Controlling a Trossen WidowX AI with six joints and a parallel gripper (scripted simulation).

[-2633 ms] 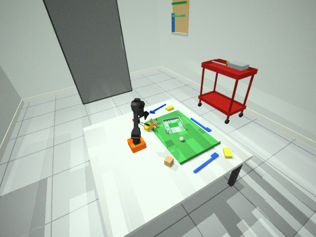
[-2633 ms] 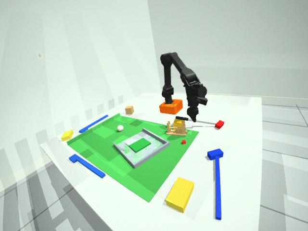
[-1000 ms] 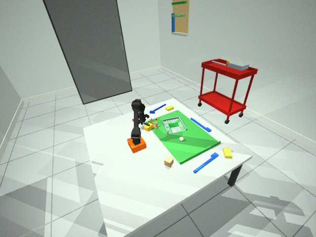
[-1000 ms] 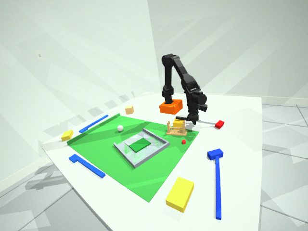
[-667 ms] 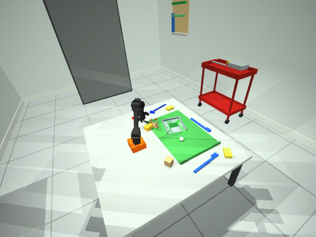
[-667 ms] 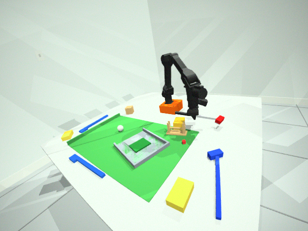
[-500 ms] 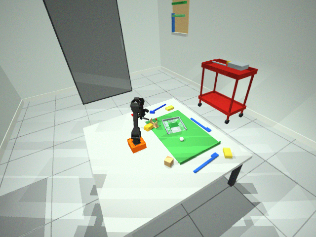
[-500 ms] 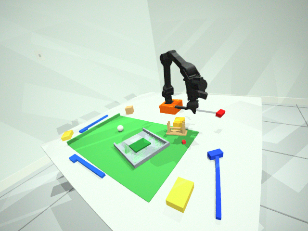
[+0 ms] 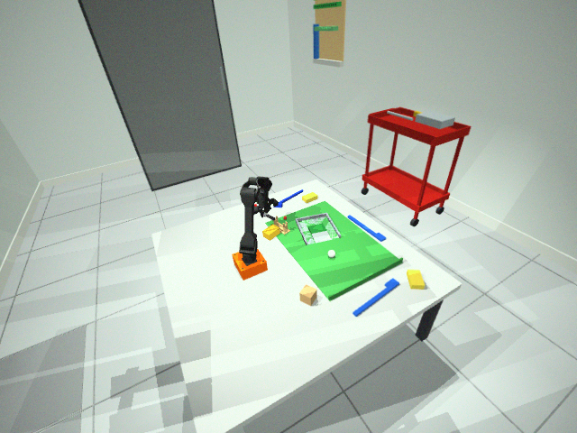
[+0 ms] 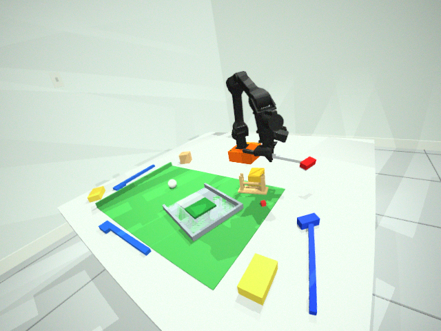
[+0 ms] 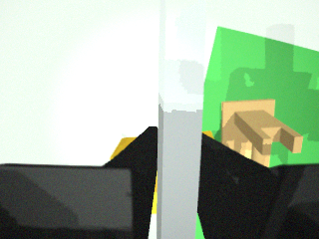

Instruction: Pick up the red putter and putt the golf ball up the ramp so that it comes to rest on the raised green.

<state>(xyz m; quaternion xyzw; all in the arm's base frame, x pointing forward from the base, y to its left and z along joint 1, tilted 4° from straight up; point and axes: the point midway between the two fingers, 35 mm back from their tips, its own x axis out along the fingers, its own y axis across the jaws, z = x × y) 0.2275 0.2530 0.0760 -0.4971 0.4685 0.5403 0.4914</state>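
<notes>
The yellow block is 80 mm below my gripper tip, 70 mm to the right of it and 10 mm ahead of it. From my gripper tip the other things lie so: white golf ball: 440 mm to the right, 180 mm ahead, 80 mm below; then small red cube: 170 mm ahead, 90 mm below, 20 mm to the left; then green mat: 320 mm to the right, 250 mm ahead, 100 mm below.
</notes>
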